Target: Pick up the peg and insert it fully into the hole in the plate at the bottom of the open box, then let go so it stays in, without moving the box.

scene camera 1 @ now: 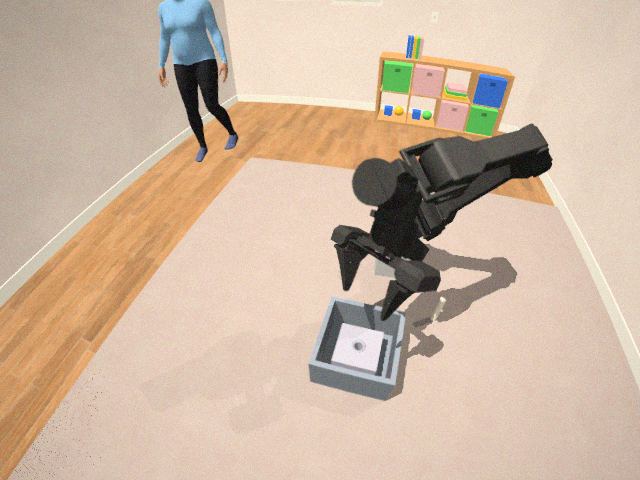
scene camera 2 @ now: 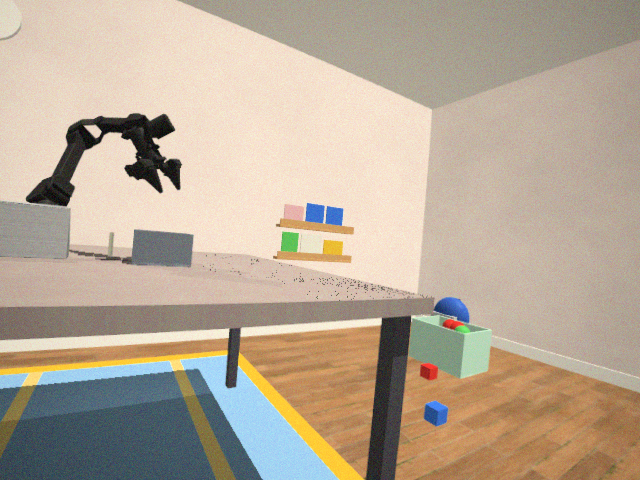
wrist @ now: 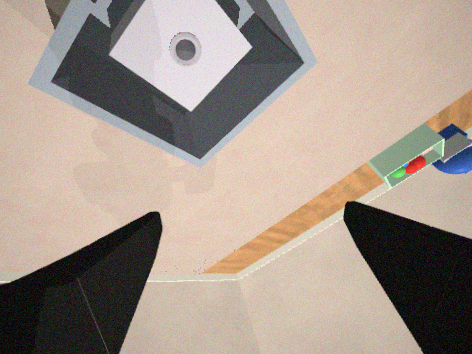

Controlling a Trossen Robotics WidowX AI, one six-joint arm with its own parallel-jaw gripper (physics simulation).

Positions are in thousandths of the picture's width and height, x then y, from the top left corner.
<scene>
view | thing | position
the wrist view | gripper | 537, 609
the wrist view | blue-grey box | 160, 191
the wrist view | grey plate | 448, 129
</scene>
